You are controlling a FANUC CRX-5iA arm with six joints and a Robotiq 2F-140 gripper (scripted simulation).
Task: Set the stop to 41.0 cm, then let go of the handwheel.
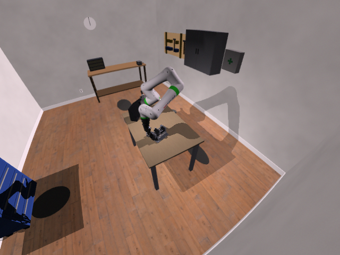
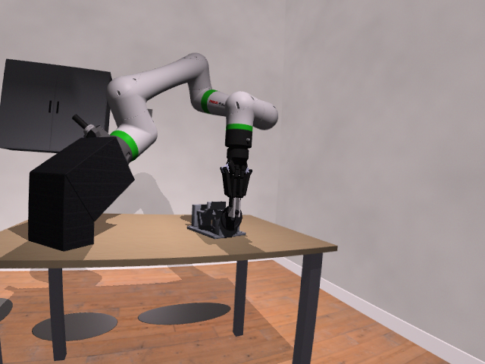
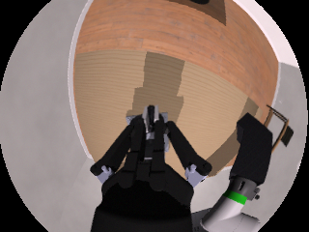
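Now: hand 20 mm to the right of the black handwheel and 20 mm above it. From my hand the other things lie so: grey stop 130 mm to the left, 30 mm below, 20 mm behind.
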